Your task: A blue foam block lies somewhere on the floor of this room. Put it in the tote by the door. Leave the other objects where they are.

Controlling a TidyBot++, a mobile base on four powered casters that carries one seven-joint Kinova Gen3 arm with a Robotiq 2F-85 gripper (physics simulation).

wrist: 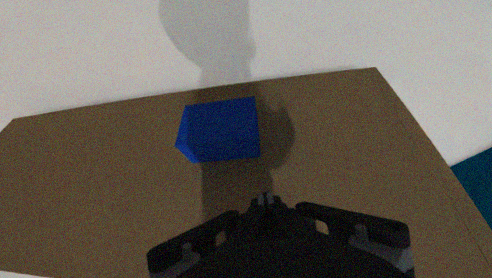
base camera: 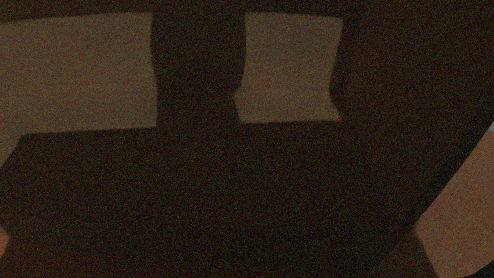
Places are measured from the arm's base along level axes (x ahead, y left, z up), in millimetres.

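Where they show: gripper, fingertip midpoint: (wrist: 265, 201).
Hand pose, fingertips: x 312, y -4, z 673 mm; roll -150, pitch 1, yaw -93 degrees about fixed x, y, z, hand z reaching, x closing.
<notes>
After its pixels a point has its place.
The blue foam block (wrist: 222, 131) {x 383, y 27, z 709 mm} lies on a brown surface in the wrist view, a little above and left of the fingertips in the picture, near the surface's far edge. My gripper (wrist: 265, 201) {x 312, y -4, z 673 mm} is shut with its fingertips together and nothing between them. It is apart from the block, and its shadow falls across and beside the block. The base camera view is very dark, and neither the block nor the gripper can be made out there. The tote by the door does not show in either view.
The brown surface (wrist: 100, 200) {x 348, y 208, z 663 mm} has a straight far edge and a corner at the upper right, with a pale area (wrist: 90, 45) {x 594, y 244, z 755 mm} beyond it. A teal patch (wrist: 477, 180) {x 346, y -887, z 100 mm} shows at the right. Dim light patches (base camera: 75, 75) {x 539, y 271, z -277 mm} (base camera: 290, 65) {x 490, y -109, z -252 mm} show in the base camera view.
</notes>
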